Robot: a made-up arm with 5 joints.
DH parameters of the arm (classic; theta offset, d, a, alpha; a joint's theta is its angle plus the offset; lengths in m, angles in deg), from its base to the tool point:
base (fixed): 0 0 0.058 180
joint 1: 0 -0.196 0.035 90
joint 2: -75.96 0 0.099 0
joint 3: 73.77 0 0.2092 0
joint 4: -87.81 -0.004 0 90
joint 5: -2.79 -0.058 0 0
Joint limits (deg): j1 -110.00..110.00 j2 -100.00..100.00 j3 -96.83..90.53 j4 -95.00..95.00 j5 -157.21..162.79
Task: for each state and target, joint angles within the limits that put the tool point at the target. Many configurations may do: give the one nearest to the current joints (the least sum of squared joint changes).
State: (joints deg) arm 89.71 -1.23 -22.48 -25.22 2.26
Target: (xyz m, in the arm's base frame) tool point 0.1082 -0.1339 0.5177
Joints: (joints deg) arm 67.85 -27.03 -23.94 -34.30 2.26
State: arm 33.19 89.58 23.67 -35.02 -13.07
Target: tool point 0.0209 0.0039 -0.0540
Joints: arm 12.16 100.00 33.58 -18.92 -13.07
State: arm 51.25 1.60 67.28 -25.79 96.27
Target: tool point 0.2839 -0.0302 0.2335
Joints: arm 6.61 -47.23 69.83 -51.04 96.27
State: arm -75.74 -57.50 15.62 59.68 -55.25
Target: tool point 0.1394 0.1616 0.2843
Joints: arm -64.53 -63.62 44.56 82.11 -55.25
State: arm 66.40 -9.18 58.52 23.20 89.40
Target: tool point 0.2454 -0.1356 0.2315
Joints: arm 34.90 -48.63 52.89 37.27 89.40
